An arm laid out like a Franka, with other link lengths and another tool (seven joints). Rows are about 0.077 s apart.
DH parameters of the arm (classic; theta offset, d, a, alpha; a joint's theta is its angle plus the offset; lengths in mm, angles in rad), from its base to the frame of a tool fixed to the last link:
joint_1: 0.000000 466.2 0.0 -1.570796
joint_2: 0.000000 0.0 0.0 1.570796
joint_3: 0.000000 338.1 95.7 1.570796
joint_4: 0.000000 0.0 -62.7 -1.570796
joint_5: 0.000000 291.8 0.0 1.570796
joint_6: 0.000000 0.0 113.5 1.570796
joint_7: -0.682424 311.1 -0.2 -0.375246
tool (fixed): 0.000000 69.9 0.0 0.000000
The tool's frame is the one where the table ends.
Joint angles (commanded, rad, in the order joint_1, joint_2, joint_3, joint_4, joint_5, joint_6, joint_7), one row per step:
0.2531 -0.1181 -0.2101 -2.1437 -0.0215 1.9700 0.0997
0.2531 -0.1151 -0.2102 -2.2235 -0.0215 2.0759 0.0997
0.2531 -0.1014 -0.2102 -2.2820 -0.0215 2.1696 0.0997
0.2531 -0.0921 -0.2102 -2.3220 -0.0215 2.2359 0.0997
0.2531 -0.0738 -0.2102 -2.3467 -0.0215 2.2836 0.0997
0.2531 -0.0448 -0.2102 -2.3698 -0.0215 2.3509 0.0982
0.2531 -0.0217 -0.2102 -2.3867 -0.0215 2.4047 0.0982
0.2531 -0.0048 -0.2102 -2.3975 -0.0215 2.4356 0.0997
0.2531 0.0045 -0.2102 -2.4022 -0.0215 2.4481 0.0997
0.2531 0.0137 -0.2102 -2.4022 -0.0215 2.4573 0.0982
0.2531 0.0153 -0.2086 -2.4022 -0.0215 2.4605 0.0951
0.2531 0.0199 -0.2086 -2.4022 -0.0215 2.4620 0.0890
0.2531 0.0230 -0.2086 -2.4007 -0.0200 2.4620 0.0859
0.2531 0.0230 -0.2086 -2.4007 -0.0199 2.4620 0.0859
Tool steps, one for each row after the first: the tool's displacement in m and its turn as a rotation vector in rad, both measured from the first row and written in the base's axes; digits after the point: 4 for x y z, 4 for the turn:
0.0029 0.0011 -0.0213 0.0015 -0.0231 0.0013
0.0081 0.0019 -0.0395 0.0007 -0.0450 0.0022
0.0117 0.0023 -0.0512 0.0004 -0.0622 0.0028
0.0140 0.0022 -0.0630 -0.0025 -0.0675 0.0033
0.0221 0.0020 -0.0763 -0.0069 -0.0835 0.0055
0.0289 0.0018 -0.0861 -0.0103 -0.0979 0.0061
0.0312 0.0014 -0.0937 -0.0132 -0.1016 0.0052
0.0314 0.0011 -0.0981 -0.0150 -0.1004 0.0054
0.0330 0.0009 -0.1011 -0.0167 -0.1007 0.0072
0.0339 0.0017 -0.1014 -0.0168 -0.1023 0.0119
0.0337 0.0016 -0.1033 -0.0178 -0.0993 0.0181
0.0339 0.0017 -0.1042 -0.0175 -0.0977 0.0201
0.0339 0.0017 -0.1042 -0.0175 -0.0977 0.0200

